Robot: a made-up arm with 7 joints. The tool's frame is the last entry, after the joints. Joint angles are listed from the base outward. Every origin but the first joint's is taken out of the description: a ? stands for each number. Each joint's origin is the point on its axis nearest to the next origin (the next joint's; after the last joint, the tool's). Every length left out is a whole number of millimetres.
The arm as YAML. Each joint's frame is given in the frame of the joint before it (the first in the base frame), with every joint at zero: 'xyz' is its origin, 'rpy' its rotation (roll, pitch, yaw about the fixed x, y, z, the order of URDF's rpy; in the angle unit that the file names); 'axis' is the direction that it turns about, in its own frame. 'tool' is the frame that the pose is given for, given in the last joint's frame.
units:
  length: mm
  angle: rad
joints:
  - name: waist
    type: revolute
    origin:
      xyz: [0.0, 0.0, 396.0]
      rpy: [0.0, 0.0, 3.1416]
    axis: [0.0, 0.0, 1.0]
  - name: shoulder
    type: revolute
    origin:
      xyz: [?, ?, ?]
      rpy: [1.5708, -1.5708, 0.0]
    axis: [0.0, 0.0, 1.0]
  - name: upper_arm
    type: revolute
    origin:
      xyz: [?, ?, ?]
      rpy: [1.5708, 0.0, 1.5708]
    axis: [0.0, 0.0, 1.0]
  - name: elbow
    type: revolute
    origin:
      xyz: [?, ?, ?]
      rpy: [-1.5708, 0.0, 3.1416]
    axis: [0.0, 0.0, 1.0]
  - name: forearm
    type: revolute
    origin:
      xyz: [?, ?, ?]
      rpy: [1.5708, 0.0, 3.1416]
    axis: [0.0, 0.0, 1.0]
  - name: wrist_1
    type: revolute
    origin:
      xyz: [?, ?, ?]
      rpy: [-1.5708, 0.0, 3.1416]
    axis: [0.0, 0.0, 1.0]
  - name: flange
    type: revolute
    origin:
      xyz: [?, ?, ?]
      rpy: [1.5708, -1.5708, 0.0]
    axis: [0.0, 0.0, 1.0]
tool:
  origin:
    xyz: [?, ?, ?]
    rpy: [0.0, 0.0, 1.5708]
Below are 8 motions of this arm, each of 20 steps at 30 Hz.
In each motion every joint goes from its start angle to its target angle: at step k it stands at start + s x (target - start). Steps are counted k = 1, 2, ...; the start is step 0. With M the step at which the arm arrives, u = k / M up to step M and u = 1 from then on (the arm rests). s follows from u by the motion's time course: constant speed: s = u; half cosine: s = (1 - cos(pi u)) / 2; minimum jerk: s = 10 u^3 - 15 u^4 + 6 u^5.
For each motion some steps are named. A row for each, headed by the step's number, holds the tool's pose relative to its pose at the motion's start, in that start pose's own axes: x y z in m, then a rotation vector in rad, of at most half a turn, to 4 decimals.
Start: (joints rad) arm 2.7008 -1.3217 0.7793 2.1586 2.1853 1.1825 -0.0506
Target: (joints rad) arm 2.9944 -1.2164 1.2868 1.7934 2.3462 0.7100 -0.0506
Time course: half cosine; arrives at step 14
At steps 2, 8, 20:
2: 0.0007 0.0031 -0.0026 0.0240 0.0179 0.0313
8: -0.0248 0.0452 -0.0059 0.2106 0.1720 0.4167
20: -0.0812 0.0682 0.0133 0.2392 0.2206 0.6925

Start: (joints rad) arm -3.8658 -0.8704 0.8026 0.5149 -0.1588 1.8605 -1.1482
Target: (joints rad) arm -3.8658 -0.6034 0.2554 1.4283 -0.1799 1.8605 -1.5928
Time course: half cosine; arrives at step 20
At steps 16, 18, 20:
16: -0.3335 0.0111 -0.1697 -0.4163 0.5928 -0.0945
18: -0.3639 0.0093 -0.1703 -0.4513 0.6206 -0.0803
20: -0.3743 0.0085 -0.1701 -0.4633 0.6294 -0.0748

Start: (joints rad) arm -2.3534 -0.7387 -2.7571 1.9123 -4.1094 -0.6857 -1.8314
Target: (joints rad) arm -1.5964 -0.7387 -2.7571 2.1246 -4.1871 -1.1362 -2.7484
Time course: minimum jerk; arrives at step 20
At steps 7, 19, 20:
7: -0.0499 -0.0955 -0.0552 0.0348 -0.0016 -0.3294
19: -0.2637 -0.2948 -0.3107 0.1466 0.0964 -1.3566
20: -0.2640 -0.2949 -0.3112 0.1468 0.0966 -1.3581

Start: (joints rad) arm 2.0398 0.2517 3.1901 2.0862 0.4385 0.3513 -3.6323
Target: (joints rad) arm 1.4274 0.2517 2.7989 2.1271 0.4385 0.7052 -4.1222
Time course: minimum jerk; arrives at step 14
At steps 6, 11, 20:
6: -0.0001 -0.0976 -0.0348 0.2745 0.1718 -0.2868
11: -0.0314 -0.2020 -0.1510 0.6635 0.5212 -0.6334
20: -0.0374 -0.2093 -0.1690 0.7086 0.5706 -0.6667

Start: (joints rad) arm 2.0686 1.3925 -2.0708 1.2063 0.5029 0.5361 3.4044
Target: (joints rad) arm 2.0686 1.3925 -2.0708 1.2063 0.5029 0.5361 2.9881
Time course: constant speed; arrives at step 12
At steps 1, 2, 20:
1: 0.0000 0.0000 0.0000 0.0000 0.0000 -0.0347
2: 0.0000 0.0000 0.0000 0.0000 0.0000 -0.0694
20: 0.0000 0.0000 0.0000 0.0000 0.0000 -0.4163

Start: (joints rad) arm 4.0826 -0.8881 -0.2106 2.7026 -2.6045 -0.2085 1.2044
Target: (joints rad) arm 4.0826 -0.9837 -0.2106 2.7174 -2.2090 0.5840 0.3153
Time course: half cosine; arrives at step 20
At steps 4, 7, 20:
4: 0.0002 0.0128 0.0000 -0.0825 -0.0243 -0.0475
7: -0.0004 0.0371 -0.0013 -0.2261 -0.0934 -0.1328
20: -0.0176 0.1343 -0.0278 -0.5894 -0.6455 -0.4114

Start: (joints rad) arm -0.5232 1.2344 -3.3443 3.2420 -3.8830 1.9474 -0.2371
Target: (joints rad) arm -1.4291 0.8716 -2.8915 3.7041 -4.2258 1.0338 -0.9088
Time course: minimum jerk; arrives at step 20
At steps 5, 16, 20:
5: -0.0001 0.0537 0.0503 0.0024 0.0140 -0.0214
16: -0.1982 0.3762 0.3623 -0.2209 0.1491 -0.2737
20: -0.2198 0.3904 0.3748 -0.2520 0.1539 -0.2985

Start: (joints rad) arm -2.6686 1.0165 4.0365 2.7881 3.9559 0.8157 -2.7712
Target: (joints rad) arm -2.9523 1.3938 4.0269 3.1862 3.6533 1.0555 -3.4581
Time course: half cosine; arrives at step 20
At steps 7, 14, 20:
7: -0.0480 -0.1084 -0.0392 0.2362 0.0135 -0.1706
14: -0.1172 -0.3025 -0.1732 0.6354 0.1678 -0.3929
20: -0.1310 -0.3712 -0.2427 0.7595 0.2697 -0.4402

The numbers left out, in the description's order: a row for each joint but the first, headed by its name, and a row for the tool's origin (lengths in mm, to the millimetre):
shoulder: 0.0 0.0 0.0
upper_arm: 383.0 0.0 0.0
elbow: 38.0 0.0 0.0
forearm: -96.0 425.0 0.0
wrist_1: 0.0 0.0 0.0
flange: -46.0 -58.0 0.0
tool: 0.0 0.0 0.0

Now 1 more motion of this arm.
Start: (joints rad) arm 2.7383 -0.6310 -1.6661 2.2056 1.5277 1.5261 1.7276
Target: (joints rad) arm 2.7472 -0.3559 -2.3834 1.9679 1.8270 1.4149 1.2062
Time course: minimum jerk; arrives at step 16
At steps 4, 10, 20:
4: 0.0105 -0.0059 -0.0065 0.0583 0.0287 -0.0332
10: 0.0311 -0.0055 -0.0761 0.4167 0.2358 -0.3109
20: 0.0145 0.0176 -0.1135 0.5746 0.3455 -0.4756

